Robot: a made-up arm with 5 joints. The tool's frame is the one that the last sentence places.
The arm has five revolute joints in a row. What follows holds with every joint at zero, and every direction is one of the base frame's. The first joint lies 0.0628 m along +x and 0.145 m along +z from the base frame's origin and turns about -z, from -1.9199 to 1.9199 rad. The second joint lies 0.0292 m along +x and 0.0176 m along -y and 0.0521 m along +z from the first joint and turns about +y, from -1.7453 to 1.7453 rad. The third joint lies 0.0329 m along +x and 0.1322 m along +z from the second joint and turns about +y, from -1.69 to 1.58 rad. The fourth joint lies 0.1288 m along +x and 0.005 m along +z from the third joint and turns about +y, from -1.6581 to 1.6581 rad. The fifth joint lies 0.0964 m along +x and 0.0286 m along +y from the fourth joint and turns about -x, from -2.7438 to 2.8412 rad. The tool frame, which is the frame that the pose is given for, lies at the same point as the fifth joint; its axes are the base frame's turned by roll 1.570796, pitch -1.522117 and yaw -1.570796 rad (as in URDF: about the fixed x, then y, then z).
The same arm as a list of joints. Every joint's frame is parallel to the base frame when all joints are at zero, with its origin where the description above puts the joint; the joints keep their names.
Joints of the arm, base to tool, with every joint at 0 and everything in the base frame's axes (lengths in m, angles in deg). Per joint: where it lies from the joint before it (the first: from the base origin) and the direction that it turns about. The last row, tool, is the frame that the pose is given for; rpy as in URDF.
joint 1: axis 0 0 -1 offset 0.0628 0 0.145
joint 2: axis 0 1 0 offset 0.0292 -0.0176 0.0521
joint 3: axis 0 1 0 offset 0.0329 0 0.1322
joint 4: axis 0 1 0 offset 0.1288 0 0.005
joint 5: axis -1 0 0 offset 0.0964 0.0286 0
tool: offset 0 0 0 rpy 90 -87.21 -90
Joint limits (deg, base to tool): -110..110 -100..100 -96.83..90.53 -95..95 -157.21..162.79

